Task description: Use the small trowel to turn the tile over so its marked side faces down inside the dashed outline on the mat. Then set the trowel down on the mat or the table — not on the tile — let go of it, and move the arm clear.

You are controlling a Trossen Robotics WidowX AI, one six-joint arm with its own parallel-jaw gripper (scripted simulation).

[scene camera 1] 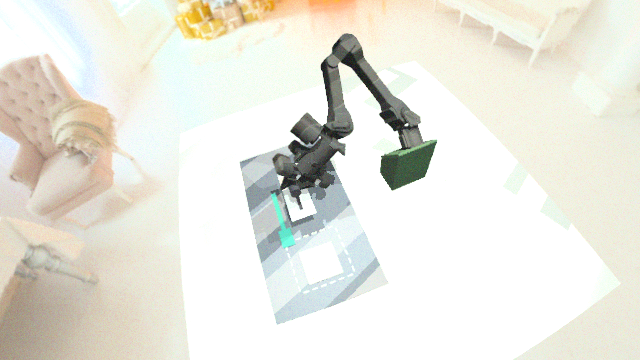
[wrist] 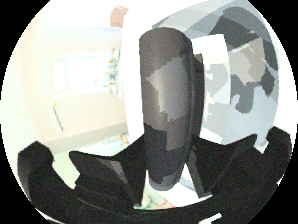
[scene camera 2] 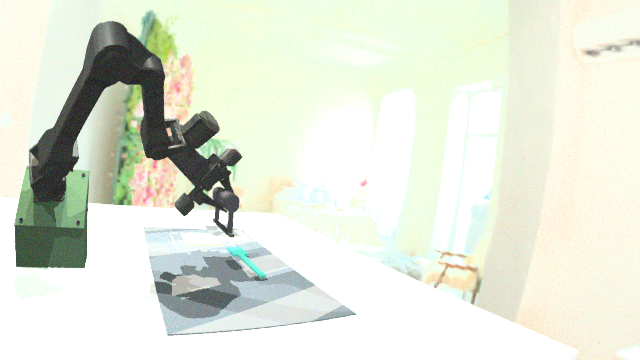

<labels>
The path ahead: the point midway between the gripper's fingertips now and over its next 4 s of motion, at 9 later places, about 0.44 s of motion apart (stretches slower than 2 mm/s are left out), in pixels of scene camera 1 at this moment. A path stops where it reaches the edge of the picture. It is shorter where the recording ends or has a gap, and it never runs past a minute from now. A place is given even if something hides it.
My gripper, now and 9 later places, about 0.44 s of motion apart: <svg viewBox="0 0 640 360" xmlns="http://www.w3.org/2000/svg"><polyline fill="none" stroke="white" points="285,190 286,189 281,194 275,194 276,188 283,175 295,156 298,149 299,152 299,153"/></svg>
</labels>
